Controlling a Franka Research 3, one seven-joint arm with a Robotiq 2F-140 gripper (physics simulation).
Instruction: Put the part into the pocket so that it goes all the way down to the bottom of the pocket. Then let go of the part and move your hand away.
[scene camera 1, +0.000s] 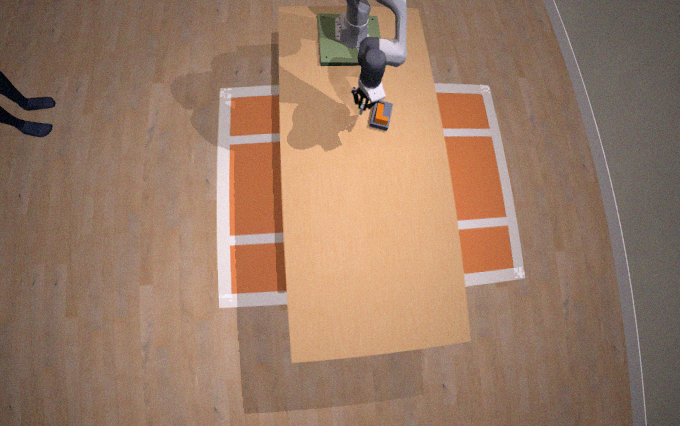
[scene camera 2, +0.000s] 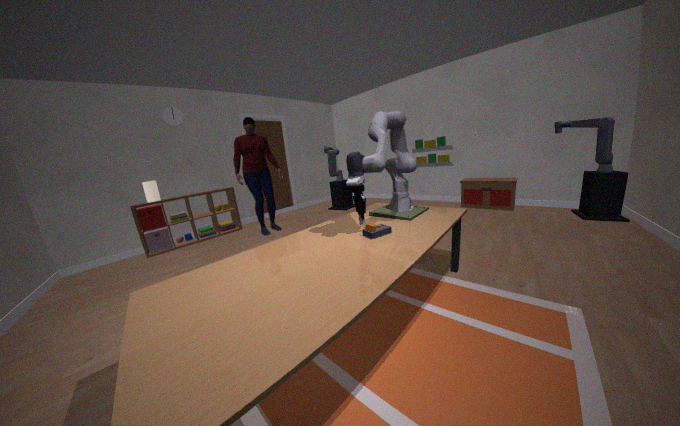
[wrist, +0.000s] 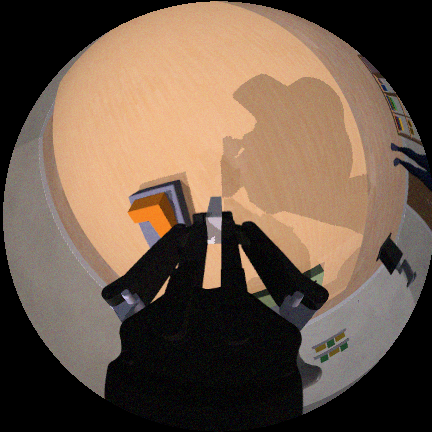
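The orange L-shaped part (scene camera 1: 380, 118) (scene camera 2: 372, 227) (wrist: 157, 216) is at the pocket of the grey-blue block (scene camera 1: 387, 108) (scene camera 2: 379, 233) (wrist: 184, 205). Its upper portion stands clearly above the block's rim; its lower end is hidden, so how deep it sits cannot be told. My gripper (scene camera 1: 361, 109) (scene camera 2: 361, 221) (wrist: 216, 206) is shut and empty, fingertips pointing down, beside the block and apart from the part. In the wrist view the block and part are left of the fingertips, and my left finger linkage hides the block's near end.
The block stands on the long wooden table (scene camera 1: 371, 225) (scene camera 2: 250, 301) (wrist: 175, 100). The green base plate (scene camera 1: 331, 57) (scene camera 2: 383, 213) (wrist: 270, 295) of the arm is at the table's far end. A person (scene camera 2: 254, 160) stands on the floor beyond the table.
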